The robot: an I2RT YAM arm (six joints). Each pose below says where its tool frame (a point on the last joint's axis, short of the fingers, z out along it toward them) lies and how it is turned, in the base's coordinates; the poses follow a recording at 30 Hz.
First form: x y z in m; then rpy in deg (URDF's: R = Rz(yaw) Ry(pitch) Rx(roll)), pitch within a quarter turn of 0, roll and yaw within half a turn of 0.
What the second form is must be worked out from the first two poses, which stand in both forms.
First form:
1: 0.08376 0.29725 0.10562 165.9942 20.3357 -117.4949
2: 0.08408 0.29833 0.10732 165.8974 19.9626 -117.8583
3: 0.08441 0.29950 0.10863 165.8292 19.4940 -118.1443
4: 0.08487 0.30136 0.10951 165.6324 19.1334 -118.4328
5: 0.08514 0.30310 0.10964 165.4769 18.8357 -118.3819
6: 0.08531 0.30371 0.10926 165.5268 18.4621 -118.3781
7: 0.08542 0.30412 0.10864 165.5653 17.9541 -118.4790
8: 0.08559 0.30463 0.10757 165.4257 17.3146 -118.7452
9: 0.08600 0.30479 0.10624 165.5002 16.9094 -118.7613
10: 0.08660 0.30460 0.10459 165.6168 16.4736 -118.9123
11: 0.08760 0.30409 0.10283 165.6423 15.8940 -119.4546
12: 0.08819 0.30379 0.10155 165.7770 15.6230 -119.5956
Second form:
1: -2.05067 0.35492 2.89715 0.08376 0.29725 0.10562
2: -2.05702 0.34841 2.89546 0.08408 0.29833 0.10732
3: -2.06201 0.34023 2.89427 0.08441 0.29950 0.10863
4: -2.06704 0.33394 2.89083 0.08487 0.30136 0.10951
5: -2.06615 0.32874 2.88812 0.08514 0.30310 0.10964
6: -2.06609 0.32222 2.88899 0.08531 0.30371 0.10926
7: -2.06785 0.31336 2.88966 0.08542 0.30412 0.10864
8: -2.07249 0.30220 2.88722 0.08559 0.30463 0.10757
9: -2.07278 0.29512 2.88852 0.08600 0.30479 0.10624
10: -2.07541 0.28752 2.89056 0.08660 0.30460 0.10459
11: -2.08488 0.27740 2.89100 0.08760 0.30409 0.10283
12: -2.08734 0.27267 2.89335 0.08819 0.30379 0.10155
